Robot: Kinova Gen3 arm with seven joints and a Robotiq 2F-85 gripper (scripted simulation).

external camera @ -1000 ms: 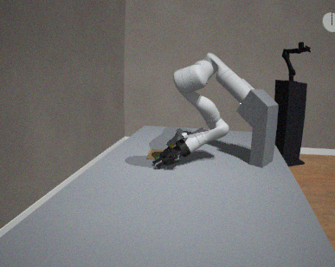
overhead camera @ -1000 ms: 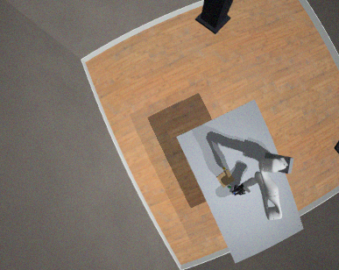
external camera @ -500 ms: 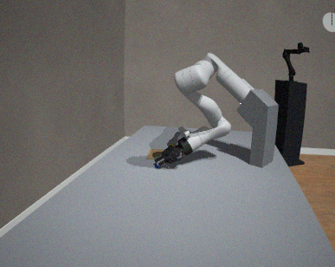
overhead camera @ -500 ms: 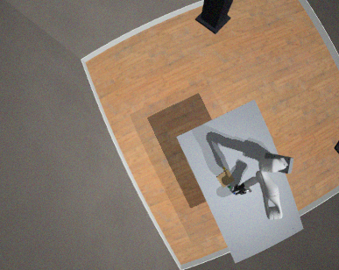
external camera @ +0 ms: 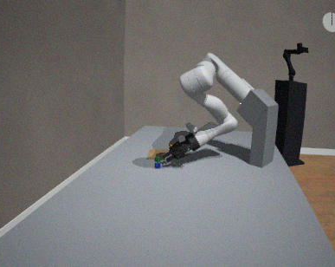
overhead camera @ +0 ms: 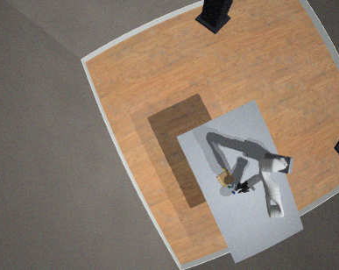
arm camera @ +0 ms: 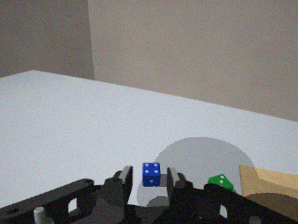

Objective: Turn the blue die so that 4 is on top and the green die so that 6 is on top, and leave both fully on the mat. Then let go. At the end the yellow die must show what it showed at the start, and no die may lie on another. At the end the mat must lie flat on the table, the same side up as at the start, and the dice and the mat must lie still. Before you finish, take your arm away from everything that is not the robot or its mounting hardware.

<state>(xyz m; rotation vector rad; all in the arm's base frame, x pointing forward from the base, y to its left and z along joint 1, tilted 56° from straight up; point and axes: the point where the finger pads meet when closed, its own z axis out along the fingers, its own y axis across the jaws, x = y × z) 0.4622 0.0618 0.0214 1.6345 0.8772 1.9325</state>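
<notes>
My hand is 4 cm short of the blue die and 4 cm above it. Round my hand: green die: 3 cm ahead, 7 cm to the right, 4 cm below; then tan mat: 1 cm behind, 17 cm to the right, 4 cm below; then yellow die: 7 cm behind, 25 cm to the right, 4 cm below.
</notes>
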